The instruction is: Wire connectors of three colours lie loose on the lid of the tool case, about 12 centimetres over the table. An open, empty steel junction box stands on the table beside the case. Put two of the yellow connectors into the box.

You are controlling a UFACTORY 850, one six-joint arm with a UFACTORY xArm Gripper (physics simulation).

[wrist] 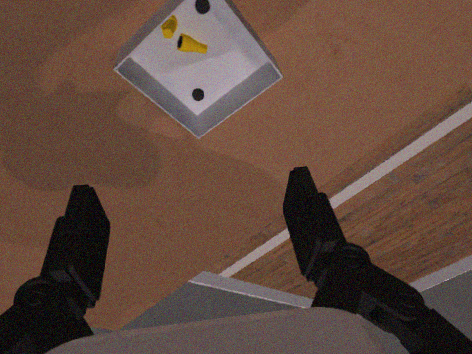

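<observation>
The steel junction box point(199, 126) stands on the table at the top of the wrist view, its upper part cut off by the frame edge. Two yellow connectors are inside it: one yellow connector point(193, 44) lies on its side with its dark opening to the left, and the other yellow connector point(169, 27) is close beside it, up and to the left, near the box's left wall. My gripper point(196, 195) is wide open and empty, below the box in the view. The loose connectors on the case lid do not show.
Two dark round spots point(198, 94) point(202, 6) mark the box floor. The brown table top point(165, 215) has a pale edge strip point(400, 159) at the right, with wood-grained floor point(415, 200) beyond. A grey surface with a light rim point(240, 287) shows at the bottom, behind the gripper.
</observation>
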